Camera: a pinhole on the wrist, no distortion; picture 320 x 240 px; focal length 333.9 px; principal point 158.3 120.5 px. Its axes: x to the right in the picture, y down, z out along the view. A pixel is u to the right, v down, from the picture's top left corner.
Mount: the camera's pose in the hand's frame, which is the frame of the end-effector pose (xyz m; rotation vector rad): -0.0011 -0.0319 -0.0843 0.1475 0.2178 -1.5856
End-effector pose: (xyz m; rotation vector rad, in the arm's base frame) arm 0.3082 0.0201 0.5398 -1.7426 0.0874 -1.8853
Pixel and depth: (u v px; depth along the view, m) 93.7 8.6 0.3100
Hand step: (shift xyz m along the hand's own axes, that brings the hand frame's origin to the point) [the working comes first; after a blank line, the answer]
In the camera's frame: -0.0600 -0.1039 0.3100

-0.0903 -0.0431 0.2357
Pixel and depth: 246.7 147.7 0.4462
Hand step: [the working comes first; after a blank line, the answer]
In the camera's frame: 0.1181 0.0363 0.4462

0.0505 -0.2502 0.3207
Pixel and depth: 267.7 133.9 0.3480
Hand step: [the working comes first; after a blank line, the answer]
In the camera's frame: 0.1140 0.0140 0.3480

0.0242 -0.2232 0.2272
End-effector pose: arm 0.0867 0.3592 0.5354 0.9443 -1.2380 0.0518
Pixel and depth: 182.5 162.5 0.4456
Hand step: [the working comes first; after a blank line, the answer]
In the camera's frame: 0.0323 0.0561 0.4456

0.0725 -0.1669 0.3389
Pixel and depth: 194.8 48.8 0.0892
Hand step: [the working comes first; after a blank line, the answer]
In the camera's frame: 0.0098 -0.0192 0.0892

-0.0168 -0.0616 0.0011
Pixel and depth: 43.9 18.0 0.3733
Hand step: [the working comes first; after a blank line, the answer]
In the camera's frame: -0.1279 -0.1146 0.3733

-0.0965 0.0086 0.3133
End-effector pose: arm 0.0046 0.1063 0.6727 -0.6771 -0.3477 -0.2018
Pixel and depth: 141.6 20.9 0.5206
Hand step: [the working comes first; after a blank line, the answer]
In the camera's frame: -0.0260 -0.1553 0.5206

-0.1338 -0.1237 0.4351
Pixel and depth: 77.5 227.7 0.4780
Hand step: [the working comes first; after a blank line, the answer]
In the camera's frame: -0.1157 0.1535 0.4780

0.1753 -0.0321 0.3998
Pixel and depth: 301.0 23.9 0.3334
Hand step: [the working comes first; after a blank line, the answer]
In the camera's frame: 0.1425 -0.0965 0.3334

-0.0875 -0.2456 0.2117
